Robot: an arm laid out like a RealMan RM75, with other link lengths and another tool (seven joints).
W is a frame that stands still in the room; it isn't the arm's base.
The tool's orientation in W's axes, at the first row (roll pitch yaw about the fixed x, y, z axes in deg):
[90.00 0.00 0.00]
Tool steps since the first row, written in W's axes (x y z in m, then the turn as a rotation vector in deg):
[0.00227 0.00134 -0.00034 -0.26 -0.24 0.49]
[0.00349 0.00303 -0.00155 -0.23 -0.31 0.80]
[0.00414 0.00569 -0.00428 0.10 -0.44 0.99]
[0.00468 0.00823 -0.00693 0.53 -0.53 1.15]
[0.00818 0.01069 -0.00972 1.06 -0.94 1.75]
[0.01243 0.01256 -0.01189 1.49 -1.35 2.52]
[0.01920 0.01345 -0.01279 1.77 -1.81 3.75]
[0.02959 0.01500 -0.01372 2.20 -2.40 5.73]
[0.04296 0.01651 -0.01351 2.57 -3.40 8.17]
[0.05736 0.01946 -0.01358 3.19 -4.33 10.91]
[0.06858 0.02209 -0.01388 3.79 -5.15 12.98]
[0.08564 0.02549 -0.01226 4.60 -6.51 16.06]
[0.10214 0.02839 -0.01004 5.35 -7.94 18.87]
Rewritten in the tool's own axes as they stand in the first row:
[0.00227 -0.00034 -0.00134 -0.26 0.49 0.24]
[0.00349 -0.00155 -0.00303 -0.23 0.80 0.31]
[0.00414 -0.00428 -0.00569 0.10 0.99 0.44]
[0.00468 -0.00693 -0.00823 0.53 1.15 0.53]
[0.00818 -0.00972 -0.01069 1.06 1.75 0.94]
[0.01243 -0.01189 -0.01256 1.49 2.52 1.35]
[0.01920 -0.01279 -0.01345 1.77 3.75 1.81]
[0.02959 -0.01372 -0.01500 2.20 5.73 2.40]
[0.04296 -0.01351 -0.01651 2.57 8.17 3.40]
[0.05736 -0.01358 -0.01946 3.19 10.91 4.33]
[0.06858 -0.01388 -0.02209 3.79 12.98 5.15]
[0.08564 -0.01226 -0.02549 4.60 16.06 6.51]
[0.10214 -0.01004 -0.02839 5.35 18.87 7.94]

